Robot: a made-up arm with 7 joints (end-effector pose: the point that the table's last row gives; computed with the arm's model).
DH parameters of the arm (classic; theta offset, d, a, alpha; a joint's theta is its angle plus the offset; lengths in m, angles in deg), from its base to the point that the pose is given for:
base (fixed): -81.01 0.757 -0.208 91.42
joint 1: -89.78 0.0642 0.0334 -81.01
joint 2: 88.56 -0.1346 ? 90
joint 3: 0 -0.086 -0.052 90
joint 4: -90 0.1 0.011 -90
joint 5: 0 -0.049 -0.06 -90
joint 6: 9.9 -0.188 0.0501 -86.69
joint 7: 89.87 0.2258 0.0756 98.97
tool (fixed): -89.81 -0.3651 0 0
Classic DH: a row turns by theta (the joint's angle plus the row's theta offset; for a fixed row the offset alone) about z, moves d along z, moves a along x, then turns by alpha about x.
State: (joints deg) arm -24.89 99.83 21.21 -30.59 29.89 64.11 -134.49
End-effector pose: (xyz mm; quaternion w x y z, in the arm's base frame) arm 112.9 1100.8 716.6 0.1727 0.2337 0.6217 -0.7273
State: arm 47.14 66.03 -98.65 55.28 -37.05 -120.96 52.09
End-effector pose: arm -559.4 125.1 403.3 0.3019 0.7064 -0.2628 0.5837
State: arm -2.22 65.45 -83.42 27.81 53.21 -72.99 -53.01
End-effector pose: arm -893.0 306.6 597.4 0.7511 0.0055 0.6372 0.1724
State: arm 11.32 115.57 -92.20 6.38 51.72 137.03 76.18
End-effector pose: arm 139.5 435.2 487.8 0.2084 0.4052 -0.8847 0.0984
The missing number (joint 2, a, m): -0.174
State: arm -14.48 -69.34 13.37 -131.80 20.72 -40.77 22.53
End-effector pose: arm -184.3 569.6 549.7 0.9761 -0.0689 -0.1966 0.0624
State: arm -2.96 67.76 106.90 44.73 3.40 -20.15 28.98
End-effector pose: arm -167.4 769.5 947.1 0.7284 0.5963 0.0607 -0.3320
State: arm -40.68 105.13 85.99 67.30 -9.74 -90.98 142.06
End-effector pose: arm -95.4 190.4 548.4 0.8847 -0.2208 -0.2748 0.3051
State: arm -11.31 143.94 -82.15 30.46 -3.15 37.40 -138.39
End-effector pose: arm 253.7 24.7 -4.0 0.6299 -0.1149 -0.0052 0.7681
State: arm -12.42 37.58 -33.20 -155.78 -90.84 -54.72 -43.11
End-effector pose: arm -176.4 616.6 1200.6 0.2235 0.5816 -0.7593 -0.1880
